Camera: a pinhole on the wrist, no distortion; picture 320 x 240 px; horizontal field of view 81.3 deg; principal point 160.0 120.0 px. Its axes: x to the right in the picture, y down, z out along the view. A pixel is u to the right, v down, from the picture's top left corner.
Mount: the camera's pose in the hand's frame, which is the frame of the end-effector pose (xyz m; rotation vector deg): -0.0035 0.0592 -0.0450 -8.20 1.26 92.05
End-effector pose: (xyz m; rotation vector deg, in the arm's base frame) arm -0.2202 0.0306 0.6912 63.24 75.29 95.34
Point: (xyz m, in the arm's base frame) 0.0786 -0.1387 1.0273
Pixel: 305 208
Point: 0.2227 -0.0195 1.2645
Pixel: 308 133
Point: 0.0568 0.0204 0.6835
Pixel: 96 175
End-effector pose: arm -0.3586 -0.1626 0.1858 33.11 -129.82 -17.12
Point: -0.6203 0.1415 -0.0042
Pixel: 242 152
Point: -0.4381 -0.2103 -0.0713
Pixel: 19 171
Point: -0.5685 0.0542 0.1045
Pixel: 251 120
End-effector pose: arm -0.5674 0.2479 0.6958 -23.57 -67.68 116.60
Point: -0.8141 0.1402 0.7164
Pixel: 182 38
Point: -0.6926 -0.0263 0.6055
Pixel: 255 187
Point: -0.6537 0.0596 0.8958
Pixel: 60 145
